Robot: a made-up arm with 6 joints.
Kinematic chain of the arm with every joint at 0, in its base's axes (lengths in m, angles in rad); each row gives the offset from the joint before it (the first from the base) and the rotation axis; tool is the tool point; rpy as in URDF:
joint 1: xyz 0 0 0.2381 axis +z
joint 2: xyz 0 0 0 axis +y
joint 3: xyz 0.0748 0 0.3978 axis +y
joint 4: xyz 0.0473 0 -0.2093 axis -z
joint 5: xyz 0 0 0 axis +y
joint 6: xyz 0.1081 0 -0.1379 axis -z
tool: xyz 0 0 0 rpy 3.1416 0 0
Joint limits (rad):
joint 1: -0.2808..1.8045
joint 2: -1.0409..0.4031
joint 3: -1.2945..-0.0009
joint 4: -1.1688..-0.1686
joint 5: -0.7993..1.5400
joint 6: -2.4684..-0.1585
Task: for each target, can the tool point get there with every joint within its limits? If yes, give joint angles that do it. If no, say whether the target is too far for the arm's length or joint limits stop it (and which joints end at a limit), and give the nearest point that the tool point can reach.
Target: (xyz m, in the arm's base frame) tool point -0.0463 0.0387 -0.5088
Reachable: no: joint limits stop it (at a limit: joint 1, joint 2) | nearest point -0.0445 0.1561 0.1901 | short by 0.709 m
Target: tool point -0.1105 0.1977 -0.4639
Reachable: no: joint limits stop it (at a limit: joint 1, joint 2) | nearest point -0.0642 0.2132 0.1854 | short by 0.651 m
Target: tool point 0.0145 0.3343 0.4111
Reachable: yes | joints 1.4112 -0.0901 -0.3673 -0.3266 -0.0976 -1.9629
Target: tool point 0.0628 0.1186 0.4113
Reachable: yes | joints 0.9626 -0.7536 -0.1457 -0.3900 0.4194 -0.8404
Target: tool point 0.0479 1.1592 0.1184
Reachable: no: too far | nearest point 0.0237 0.5741 0.4028 | short by 0.651 m
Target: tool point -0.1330 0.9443 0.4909
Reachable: no: too far | nearest point -0.0825 0.5861 0.4824 | short by 0.362 m
